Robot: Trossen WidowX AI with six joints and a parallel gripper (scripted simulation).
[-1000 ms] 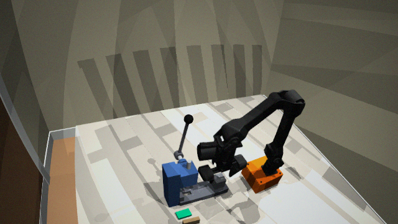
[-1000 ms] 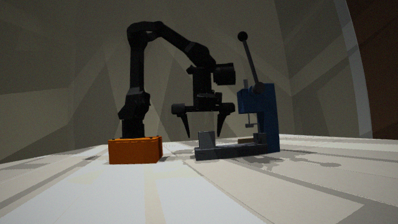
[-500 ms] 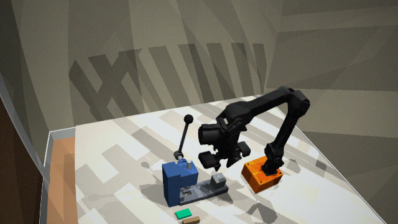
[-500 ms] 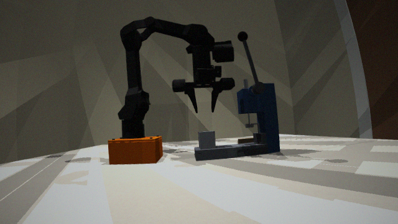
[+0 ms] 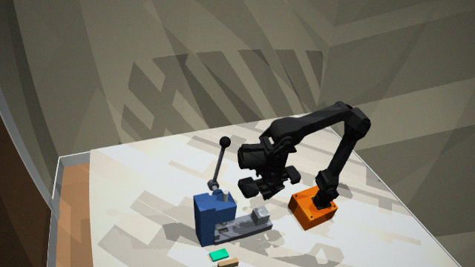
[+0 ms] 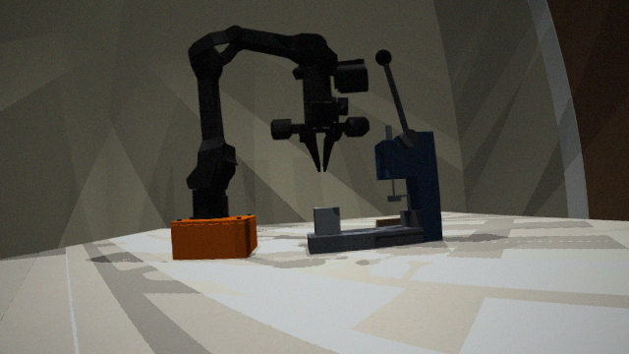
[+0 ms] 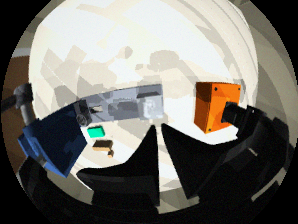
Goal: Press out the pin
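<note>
Right now the round pin is 10 mm to the right of my gripper tip and 80 mm below it. From my gripper tip the other things lie so: punch 140 mm ahead, 20 mm to the left; dark lever 140 mm ahead, 40 mm to the right, 120 mm above; green tile 170 mm ahead, 110 mm to the left, 140 mm below.
</note>
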